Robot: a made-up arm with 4 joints.
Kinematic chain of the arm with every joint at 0, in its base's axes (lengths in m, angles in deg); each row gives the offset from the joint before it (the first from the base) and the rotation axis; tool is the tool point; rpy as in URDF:
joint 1: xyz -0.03 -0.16 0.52 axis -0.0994 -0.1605 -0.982
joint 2: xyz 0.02 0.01 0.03 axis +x
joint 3: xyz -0.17 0 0.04 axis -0.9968 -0.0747 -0.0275
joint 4: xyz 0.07 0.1 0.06 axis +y
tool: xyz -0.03 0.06 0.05 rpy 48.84 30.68 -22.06
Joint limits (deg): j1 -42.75..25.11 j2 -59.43..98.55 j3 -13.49..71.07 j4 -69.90..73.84
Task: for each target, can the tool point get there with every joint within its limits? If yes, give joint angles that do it. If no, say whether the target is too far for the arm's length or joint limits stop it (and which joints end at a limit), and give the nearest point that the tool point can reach.
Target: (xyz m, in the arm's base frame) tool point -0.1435 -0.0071 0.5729
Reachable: yes | joints -23.53 18.44 63.96 60.21
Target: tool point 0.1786 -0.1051 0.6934
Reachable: no: joint limits stop it (at a limit: joint 1, joint 3, joint 4) | nearest point -0.0186 -0.0261 0.6663 | short by 0.214 m
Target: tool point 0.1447 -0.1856 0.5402
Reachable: no: joint limits stop it (at a limit: joint 1, joint 2, joint 3, joint 4) | nearest point 0.0806 -0.3254 0.6371 | short by 0.182 m
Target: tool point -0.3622 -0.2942 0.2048
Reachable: no: too far | nearest point -0.1862 -0.1908 0.4083 | short by 0.288 m
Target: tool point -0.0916 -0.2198 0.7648
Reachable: yes | joints -35.88 68.31 24.59 7.94
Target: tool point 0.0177 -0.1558 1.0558
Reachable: no: too far | nearest point -0.0539 -0.1945 0.7834 | short by 0.284 m
